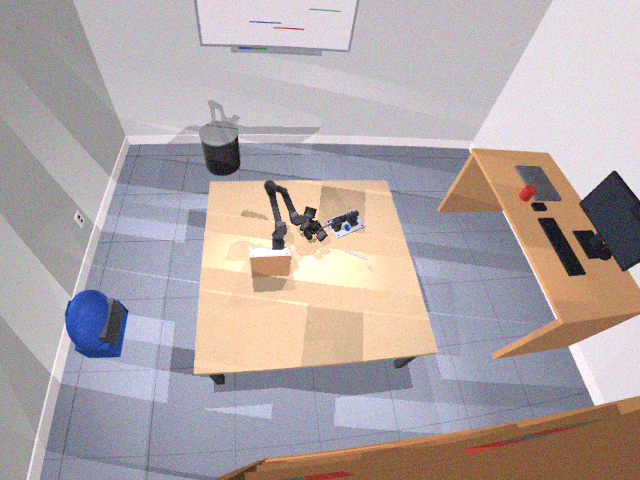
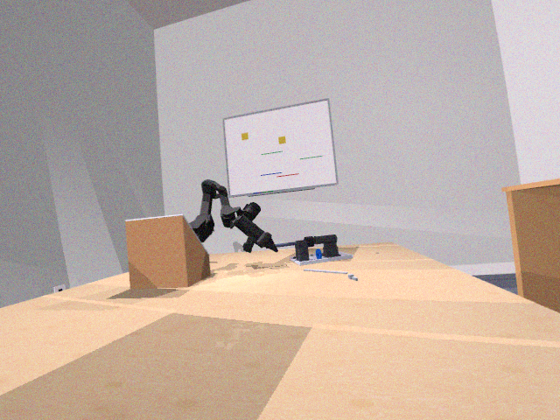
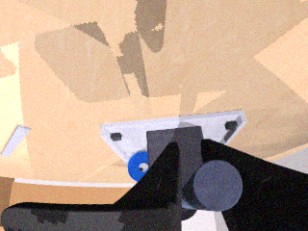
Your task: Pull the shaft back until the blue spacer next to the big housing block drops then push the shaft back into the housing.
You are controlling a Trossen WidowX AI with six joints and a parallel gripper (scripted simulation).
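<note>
The dark shaft lies 50 mm ahead of my gripper tip, 30 mm to the left of it and 20 mm above it. Also, from my gripper tip: small piece (300 mm ahead, 240 mm to the right, 50 mm below); then blue spacer (160 mm ahead, 40 mm to the left, 30 mm below).
</note>
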